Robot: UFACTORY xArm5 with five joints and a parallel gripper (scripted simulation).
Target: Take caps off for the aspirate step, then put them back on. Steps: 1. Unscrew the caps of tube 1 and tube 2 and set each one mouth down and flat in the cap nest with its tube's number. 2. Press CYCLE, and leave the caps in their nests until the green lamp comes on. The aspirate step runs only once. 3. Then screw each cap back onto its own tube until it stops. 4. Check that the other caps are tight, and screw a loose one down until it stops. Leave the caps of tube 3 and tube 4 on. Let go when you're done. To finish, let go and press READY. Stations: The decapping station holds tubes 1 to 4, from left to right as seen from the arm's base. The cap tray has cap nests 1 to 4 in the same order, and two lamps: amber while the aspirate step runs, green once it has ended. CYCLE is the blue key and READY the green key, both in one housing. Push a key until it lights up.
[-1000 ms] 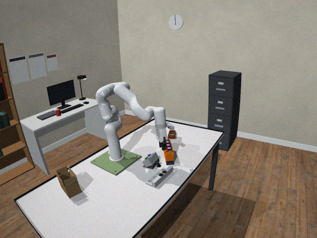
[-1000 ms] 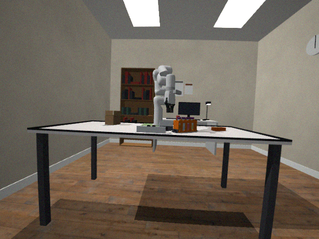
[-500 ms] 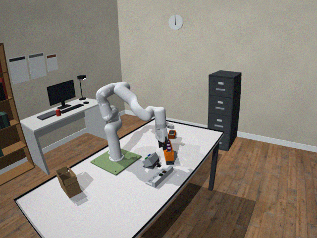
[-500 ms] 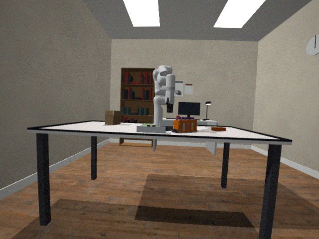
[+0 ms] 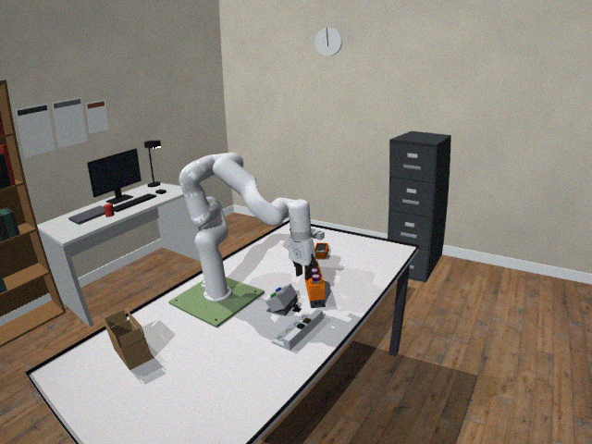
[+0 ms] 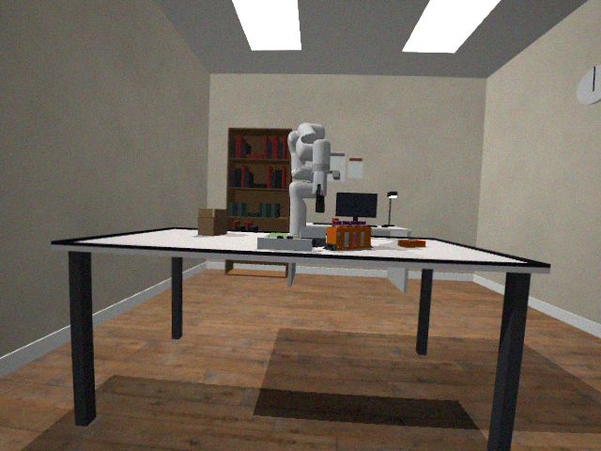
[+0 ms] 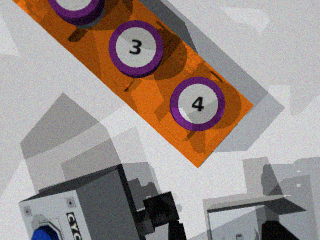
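The purple cap marked 1 lies 80 mm behind my hand, 200 mm to the left of it and 60 mm below it. The rest, counted from my hand: grey key housing: 100 mm behind, 30 mm to the right, 120 mm below; then cap 4: 10 mm ahead, 80 mm to the left, 60 mm below; then blue cycle key: 120 mm behind, 10 mm to the right, 110 mm below.
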